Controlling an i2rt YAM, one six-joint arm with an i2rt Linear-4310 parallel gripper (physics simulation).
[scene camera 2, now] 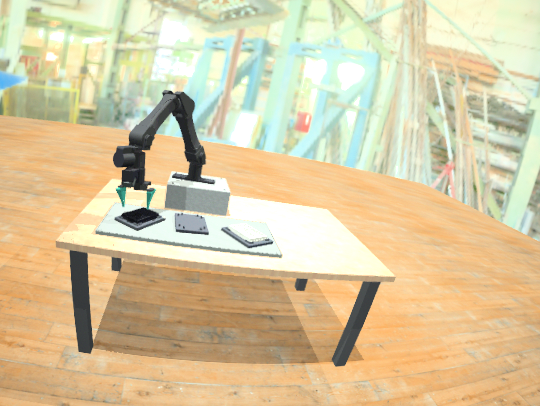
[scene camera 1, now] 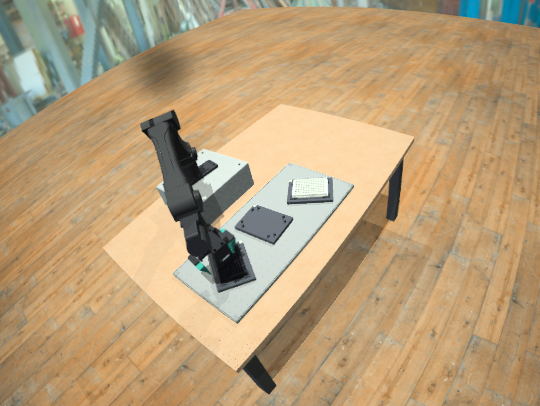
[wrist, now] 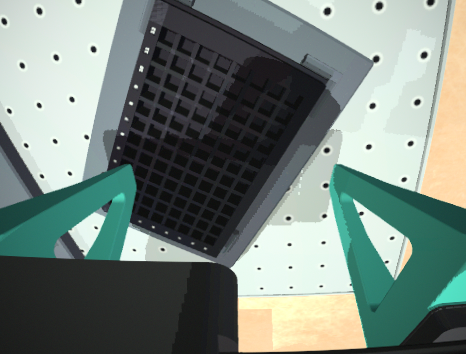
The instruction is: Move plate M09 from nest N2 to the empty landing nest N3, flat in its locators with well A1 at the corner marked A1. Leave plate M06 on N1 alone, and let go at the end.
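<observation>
A black well plate (scene camera 1: 233,269) (scene camera 2: 140,215) (wrist: 190,170) lies flat in a dark nest (scene camera 2: 138,226) (wrist: 107,95) at the robot's near end of the board. The empty dark nest (scene camera 1: 264,224) (scene camera 2: 191,223), with small locator studs at its corners, is in the middle. A white plate (scene camera 1: 310,187) (scene camera 2: 247,233) sits on the third nest (scene camera 1: 310,201). Plate and nest names are not legible. My gripper (scene camera 1: 219,262) (scene camera 2: 136,206) (wrist: 232,175) is open and empty, above the black plate. In the wrist view the left fingertip overlaps the plate's edge and the right one is beyond its nest.
The nests stand on a light grey perforated board (scene camera 1: 280,260) (scene camera 2: 150,237) (wrist: 307,237) on the wooden table (scene camera 1: 320,130) (scene camera 2: 320,260). The arm's grey base block (scene camera 1: 225,187) (scene camera 2: 197,198) stands behind the board.
</observation>
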